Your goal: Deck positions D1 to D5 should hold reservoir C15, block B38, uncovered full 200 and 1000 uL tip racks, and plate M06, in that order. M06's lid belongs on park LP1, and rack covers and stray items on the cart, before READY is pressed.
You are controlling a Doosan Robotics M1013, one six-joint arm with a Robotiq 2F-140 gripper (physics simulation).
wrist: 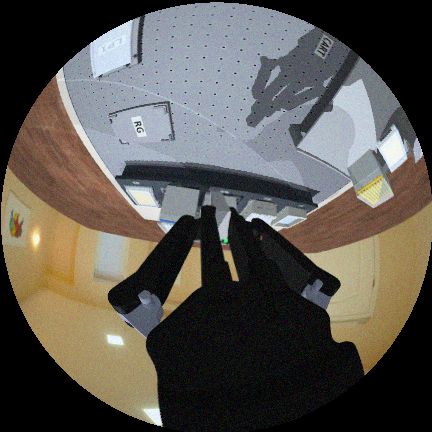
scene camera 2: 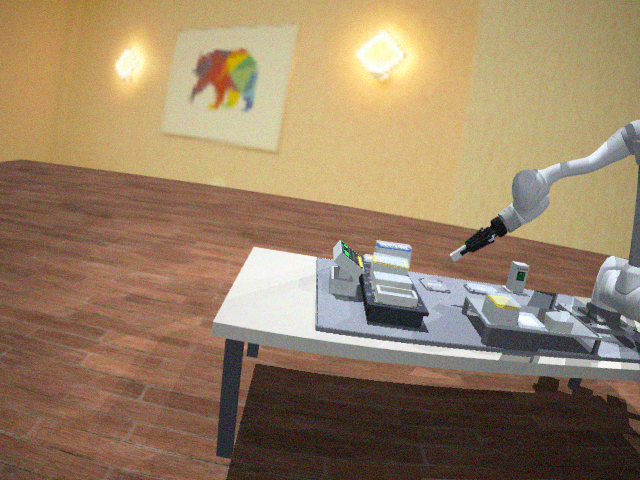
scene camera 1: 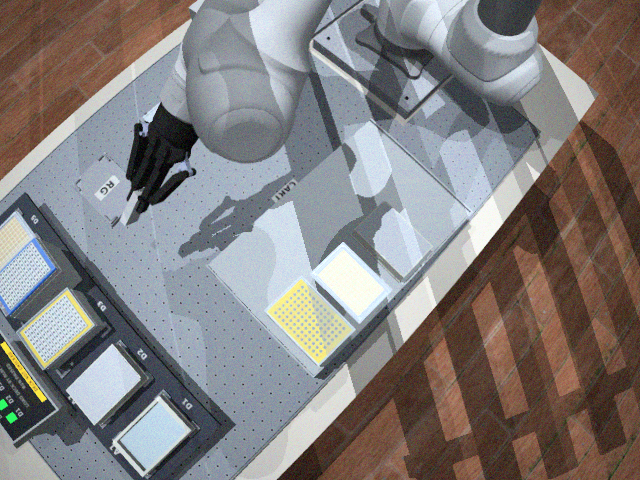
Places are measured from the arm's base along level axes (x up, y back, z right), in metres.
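Where they show: gripper, between the fingertips: point(wrist: 214, 201) point(scene camera 2: 451, 258) point(scene camera 1: 128, 220); arm's base, origin of its link: point(scene camera 2: 602, 318) point(scene camera 1: 403, 40).
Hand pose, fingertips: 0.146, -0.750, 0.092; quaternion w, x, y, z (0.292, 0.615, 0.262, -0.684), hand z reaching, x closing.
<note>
Things, the pixels of their top centre, and the offset from my fingertips, as dx, dy, dz. "*": a spot on its surface instead.
- pale-blue reservoir, centre of its top: point(scene camera 1: 150, 436) point(scene camera 2: 396, 291) point(wrist: 287, 222) -0.074, -0.262, -0.264
- plain white-topped block, centre of its top: point(scene camera 1: 102, 384) point(wrist: 256, 221) point(scene camera 2: 392, 277) -0.064, -0.250, -0.140
- yellow-rimmed tip rack, centre of its top: point(scene camera 1: 52, 328) point(scene camera 2: 391, 257) -0.027, -0.235, -0.011
- taller blue-rimmed tip rack, centre of its top: point(scene camera 1: 17, 274) point(wrist: 176, 232) point(scene camera 2: 394, 243) +0.006, -0.208, +0.094
- beige plate, centre of its top: point(scene camera 1: 3, 244) point(wrist: 142, 199) -0.091, -0.217, +0.231
- READY panel, a spot on its surface: point(scene camera 1: 25, 387) * -0.051, -0.358, -0.035
- cart, centre of its top: point(scene camera 1: 345, 237) point(scene camera 2: 533, 316) -0.098, +0.244, -0.295
- yellow-topped rack, centre of its top: point(scene camera 1: 309, 320) point(wrist: 377, 195) point(scene camera 2: 503, 299) -0.033, +0.076, -0.346
- cream-topped item, centre of its top: point(scene camera 1: 351, 281) point(wrist: 395, 153) point(scene camera 2: 527, 318) -0.087, +0.183, -0.357
- cover, centre of its top: point(scene camera 1: 394, 237) point(scene camera 2: 556, 315) -0.062, +0.291, -0.368
- RG pad, centre of its top: point(wrist: 137, 128) point(scene camera 1: 106, 186) point(scene camera 2: 434, 283) -0.150, +0.019, +0.174
- small device with a green screen, a spot on its surface: point(scene camera 2: 518, 277) * -0.090, +0.443, +0.227
My gripper point(scene camera 1: 134, 203) point(scene camera 2: 457, 254) point(wrist: 214, 201) is shut and empty, tilted in the air near the RG pad. On the deck, D1 holds a pale-blue reservoir point(scene camera 1: 154, 434), D2 a plain white-topped block point(scene camera 1: 105, 384), D3 a yellow-rimmed tip rack point(scene camera 1: 56, 328), and D4 a taller blue-rimmed tip rack point(scene camera 1: 28, 276). Both racks show uncovered tips. A beige plate point(scene camera 1: 14, 235) point(wrist: 141, 195) is at D5. A clear lid point(wrist: 112, 47) lies on LP1, mostly hidden by the arm in scene camera 1. The READY panel point(scene camera 1: 25, 387) shows green D1 and D2 lamps; labels are hard to read.
The cart point(scene camera 1: 237, 263) point(wrist: 320, 142) bears a yellow-topped rack point(scene camera 1: 310, 320) point(wrist: 372, 185), a cream-topped item point(scene camera 1: 351, 281) and a grey box or cover point(scene camera 1: 395, 242). The RG pad point(scene camera 1: 95, 180) point(wrist: 150, 135) lies between LP1 and the deck. A small device with a green screen point(scene camera 2: 517, 277) stands behind the cart.
</note>
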